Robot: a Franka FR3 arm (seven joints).
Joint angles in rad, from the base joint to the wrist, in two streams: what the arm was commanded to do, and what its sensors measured. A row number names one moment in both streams.
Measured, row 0: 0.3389, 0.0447, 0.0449, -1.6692, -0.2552, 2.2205, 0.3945
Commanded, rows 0 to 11: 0.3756, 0.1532, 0.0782, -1.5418, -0.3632, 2.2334, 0.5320; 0.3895, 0.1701, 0.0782, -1.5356, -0.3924, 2.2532, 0.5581; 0.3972, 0.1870, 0.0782, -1.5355, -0.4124, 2.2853, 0.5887; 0.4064, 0.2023, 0.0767, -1.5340, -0.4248, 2.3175, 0.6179; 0.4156, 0.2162, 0.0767, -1.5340, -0.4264, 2.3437, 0.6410; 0.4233, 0.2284, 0.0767, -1.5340, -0.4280, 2.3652, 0.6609; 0.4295, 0.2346, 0.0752, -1.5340, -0.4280, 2.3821, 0.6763; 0.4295, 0.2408, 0.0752, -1.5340, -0.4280, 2.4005, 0.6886; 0.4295, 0.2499, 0.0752, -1.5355, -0.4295, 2.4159, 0.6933; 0.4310, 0.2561, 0.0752, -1.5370, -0.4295, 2.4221, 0.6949; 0.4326, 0.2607, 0.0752, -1.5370, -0.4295, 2.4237, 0.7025; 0.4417, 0.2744, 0.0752, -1.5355, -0.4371, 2.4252, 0.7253
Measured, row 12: 0.4246, 0.2440, 0.0810, -1.5768, -0.4033, 2.4036, 0.6689
